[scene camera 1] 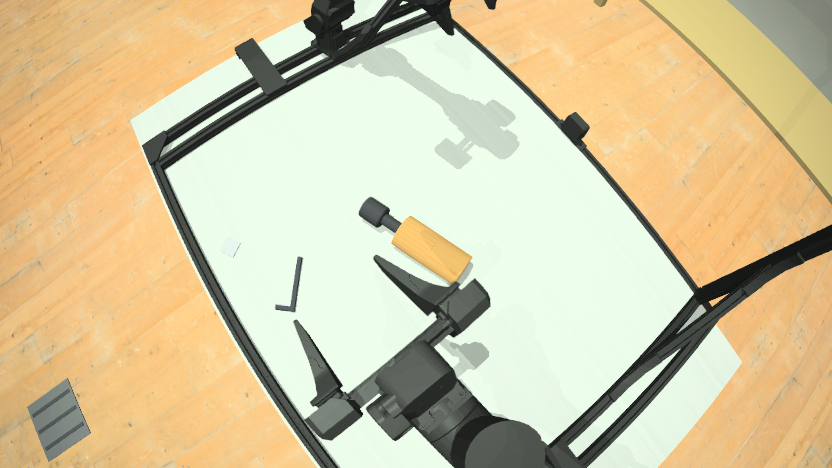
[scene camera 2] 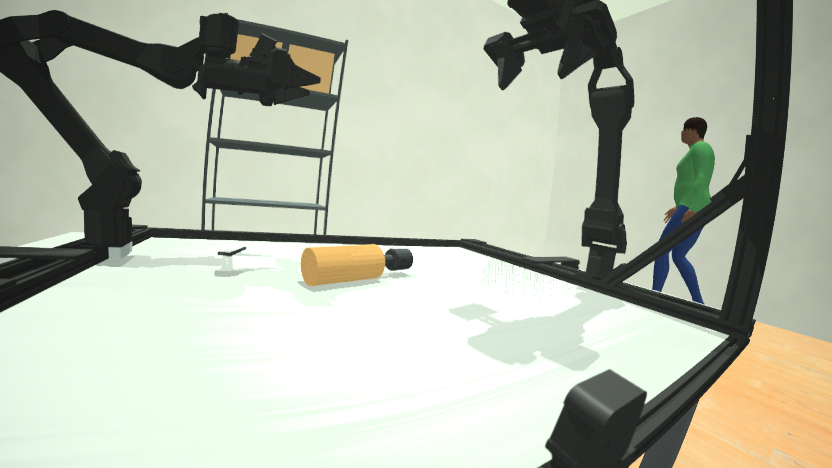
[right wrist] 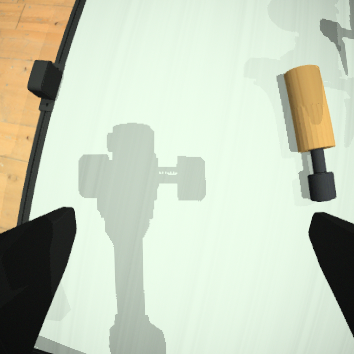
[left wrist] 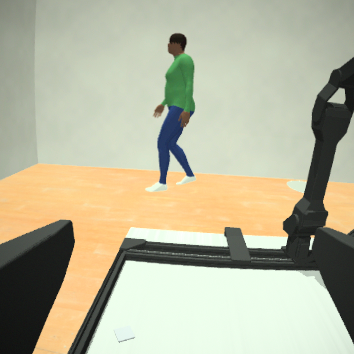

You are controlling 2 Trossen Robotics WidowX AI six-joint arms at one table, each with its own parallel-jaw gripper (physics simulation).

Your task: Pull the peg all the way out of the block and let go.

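Places are measured from the left arm's base along level axes (x right, y ahead, z up), in millimetres.
Where they show: left gripper, fingertip midpoint: [scene camera 1: 334, 288] [scene camera 2: 314, 87] [left wrist: 197, 237]; right gripper, fingertip midpoint: [scene camera 1: 472, 21] [scene camera 2: 528, 82] [right wrist: 196, 222]; left arm's base, origin of the base link: [scene camera 2: 107, 243]; right arm's base, origin of the base link: [scene camera 1: 329, 42] [scene camera 2: 598, 276] [left wrist: 295, 252].
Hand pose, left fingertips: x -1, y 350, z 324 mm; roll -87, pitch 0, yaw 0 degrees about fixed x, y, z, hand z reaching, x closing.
Note:
Things, the pixels of their centre, and the offset from my left fingertips. "spot": a spot on its surface instead.
- block, body centre: [scene camera 2: 343, 263] [scene camera 1: 432, 250] [right wrist: 309, 109] dx +183, dy +34, dz -315 mm
- dark peg, body centre: [right wrist: 317, 157] [scene camera 1: 394, 225] [scene camera 2: 380, 260] dx +165, dy +106, dz -316 mm
- small pale square, surface spot: [scene camera 1: 230, 246] [left wrist: 124, 332] spot: dx -78, dy +273, dz -340 mm
- dark box, surface spot: [right wrist: 45, 80] [scene camera 1: 572, 122] spot: dx +569, dy +44, dz -295 mm
The block [scene camera 1: 431, 249] [scene camera 2: 343, 264] [right wrist: 310, 107] is an orange wooden cylinder lying on its side on the white table. The dark peg [scene camera 1: 373, 211] [scene camera 2: 399, 259] [right wrist: 322, 186] has a thick head and a thinner shaft that enters one end of the block; the inserted part is hidden. My left gripper [scene camera 1: 336, 289] [scene camera 2: 313, 86] [left wrist: 197, 237] is open and empty, high above the table; in scene camera 1 one finger appears beside the block. My right gripper [scene camera 2: 532, 82] [right wrist: 196, 222] is open and empty, high above the table. In the right wrist view the peg's head appears just above the right-hand fingertip.
A dark L-shaped bar [scene camera 1: 297, 285] [scene camera 2: 232, 251] and a small pale square [scene camera 1: 230, 246] [left wrist: 124, 334] lie on the table. A black frame borders the table, with a dark box [scene camera 1: 574, 126] [right wrist: 45, 80] on one side. A person [scene camera 2: 693, 174] [left wrist: 180, 85] stands beyond.

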